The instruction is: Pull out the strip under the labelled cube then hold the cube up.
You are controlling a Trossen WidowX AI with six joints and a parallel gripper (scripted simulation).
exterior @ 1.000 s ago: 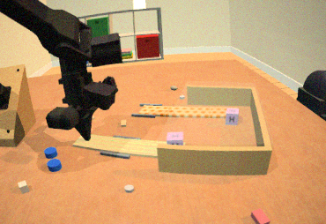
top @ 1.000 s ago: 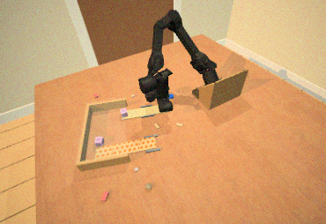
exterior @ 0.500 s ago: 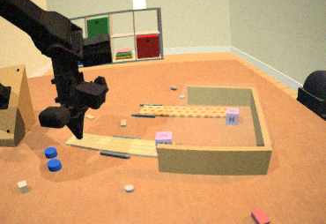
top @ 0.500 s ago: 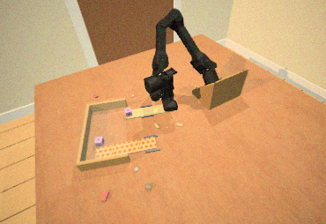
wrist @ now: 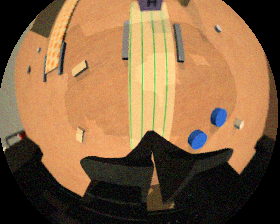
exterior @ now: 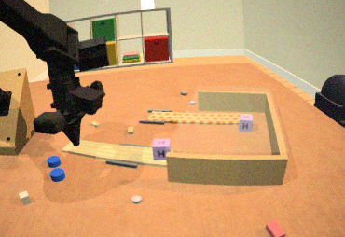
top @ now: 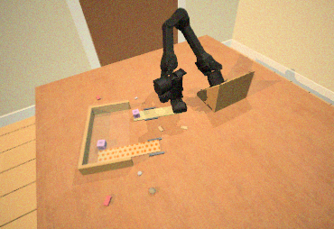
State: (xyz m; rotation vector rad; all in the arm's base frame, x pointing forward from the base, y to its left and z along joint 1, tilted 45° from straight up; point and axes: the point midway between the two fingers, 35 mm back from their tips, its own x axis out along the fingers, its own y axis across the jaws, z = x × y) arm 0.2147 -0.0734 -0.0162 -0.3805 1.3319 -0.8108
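My gripper tip is 9 cm short of the pale strip and 3 cm to the left of it.
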